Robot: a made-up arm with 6 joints.
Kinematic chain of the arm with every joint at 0, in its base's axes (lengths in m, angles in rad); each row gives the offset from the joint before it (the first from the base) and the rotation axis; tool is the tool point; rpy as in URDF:
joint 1: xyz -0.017 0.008 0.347 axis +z
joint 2: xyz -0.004 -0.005 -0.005 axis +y
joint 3: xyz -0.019 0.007 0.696 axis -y
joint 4: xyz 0 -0.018 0.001 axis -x
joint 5: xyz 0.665 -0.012 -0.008 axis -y
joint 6: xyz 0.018 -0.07 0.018 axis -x
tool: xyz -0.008 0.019 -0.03 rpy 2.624 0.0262 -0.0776
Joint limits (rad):
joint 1: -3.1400..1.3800
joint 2: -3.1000..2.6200
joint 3: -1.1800..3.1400
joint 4: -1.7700..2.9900
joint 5: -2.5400..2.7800
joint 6: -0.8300..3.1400
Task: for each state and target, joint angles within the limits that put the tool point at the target. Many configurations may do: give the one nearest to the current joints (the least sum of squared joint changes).
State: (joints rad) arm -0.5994 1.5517 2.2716 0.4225 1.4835 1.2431
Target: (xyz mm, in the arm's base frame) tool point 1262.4 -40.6 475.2
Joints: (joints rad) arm 0.0479 1.8466 2.2444 0.4402 1.4901 1.2406
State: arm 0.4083 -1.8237 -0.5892 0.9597 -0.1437 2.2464
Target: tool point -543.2 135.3 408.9
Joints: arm -0.3432 -2.5727 -0.9067 1.0943 -0.0965 2.2825
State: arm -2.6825 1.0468 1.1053 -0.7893 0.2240 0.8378
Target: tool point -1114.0 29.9 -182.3
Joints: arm -3.1014 1.5598 0.7378 -0.7870 0.2201 0.8580
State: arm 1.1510 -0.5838 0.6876 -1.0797 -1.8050 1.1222
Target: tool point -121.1 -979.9 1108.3
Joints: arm 1.3800 -1.2652 0.9250 -0.6999 -1.8511 1.1861
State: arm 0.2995 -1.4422 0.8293 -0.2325 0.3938 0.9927
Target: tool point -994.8 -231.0 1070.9
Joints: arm 0.1351 -1.3650 0.7403 -0.2510 0.3901 0.9865
